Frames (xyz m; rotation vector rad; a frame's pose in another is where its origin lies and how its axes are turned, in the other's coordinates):
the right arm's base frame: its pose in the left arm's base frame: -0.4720 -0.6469 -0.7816 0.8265 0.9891 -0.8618
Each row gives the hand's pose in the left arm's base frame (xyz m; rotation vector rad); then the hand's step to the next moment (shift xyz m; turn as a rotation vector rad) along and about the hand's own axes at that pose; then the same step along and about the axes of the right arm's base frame.
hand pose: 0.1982 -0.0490 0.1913 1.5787 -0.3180 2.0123
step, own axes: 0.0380 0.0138 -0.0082 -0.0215 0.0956 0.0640
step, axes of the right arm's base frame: -0.0400 -0.0099 0.0015 0.0156 -0.0445 0.1071
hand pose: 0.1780 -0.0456 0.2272 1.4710 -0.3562 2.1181
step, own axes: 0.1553 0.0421 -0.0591 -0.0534 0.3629 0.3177
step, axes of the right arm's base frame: -0.1576 -0.0600 -0.0309 0.0311 -0.1260 0.4676
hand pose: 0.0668 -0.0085 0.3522 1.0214 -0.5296 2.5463
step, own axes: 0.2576 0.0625 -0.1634 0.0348 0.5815 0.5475
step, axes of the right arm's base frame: -0.1597 -0.2263 -0.1423 -0.0721 -0.2327 0.7614
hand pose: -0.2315 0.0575 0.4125 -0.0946 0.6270 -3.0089
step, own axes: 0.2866 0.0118 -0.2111 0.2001 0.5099 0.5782
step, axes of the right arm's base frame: 0.0703 -0.2800 -0.2086 -0.1906 -0.3514 0.6889
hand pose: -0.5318 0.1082 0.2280 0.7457 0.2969 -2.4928
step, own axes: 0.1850 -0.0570 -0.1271 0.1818 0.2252 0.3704
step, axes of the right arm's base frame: 0.1558 -0.1258 -0.1162 -0.1414 -0.2855 0.3457
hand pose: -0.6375 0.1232 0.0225 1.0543 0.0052 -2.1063
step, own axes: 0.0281 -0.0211 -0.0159 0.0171 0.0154 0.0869
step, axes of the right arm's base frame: 0.0294 -0.0172 -0.0182 -0.0523 -0.0609 0.0405
